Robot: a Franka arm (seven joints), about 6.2 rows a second.
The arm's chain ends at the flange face. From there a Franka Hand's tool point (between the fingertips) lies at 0.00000 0.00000 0.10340 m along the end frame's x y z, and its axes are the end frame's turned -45 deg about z.
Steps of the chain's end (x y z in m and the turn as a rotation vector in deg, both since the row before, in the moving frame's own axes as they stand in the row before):
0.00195, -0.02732, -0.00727, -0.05, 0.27, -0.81
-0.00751, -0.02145, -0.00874, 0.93, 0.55, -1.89
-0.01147, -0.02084, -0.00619, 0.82, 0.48, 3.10
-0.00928, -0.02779, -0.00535, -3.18, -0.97, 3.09
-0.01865, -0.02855, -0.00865, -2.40, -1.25, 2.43
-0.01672, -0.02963, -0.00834, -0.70, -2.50, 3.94
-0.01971, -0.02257, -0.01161, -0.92, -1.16, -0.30
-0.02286, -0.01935, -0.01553, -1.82, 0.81, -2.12
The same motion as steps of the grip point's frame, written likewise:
0.02098, -0.01753, -0.00727, -0.23, 0.16, -0.81
0.01174, -0.02099, -0.00876, 0.27, 1.05, -1.89
0.00830, -0.02324, -0.00620, 0.24, 0.92, 3.10
0.00772, -0.02354, -0.00552, -1.56, -2.93, 3.09
0.00231, -0.03201, -0.00877, -0.81, -2.58, 2.43
0.00513, -0.03521, -0.00845, 1.27, -2.26, 3.94
-0.00063, -0.03020, -0.01164, 0.17, -1.47, -0.30
-0.00371, -0.02647, -0.01559, -1.86, -0.71, -2.12

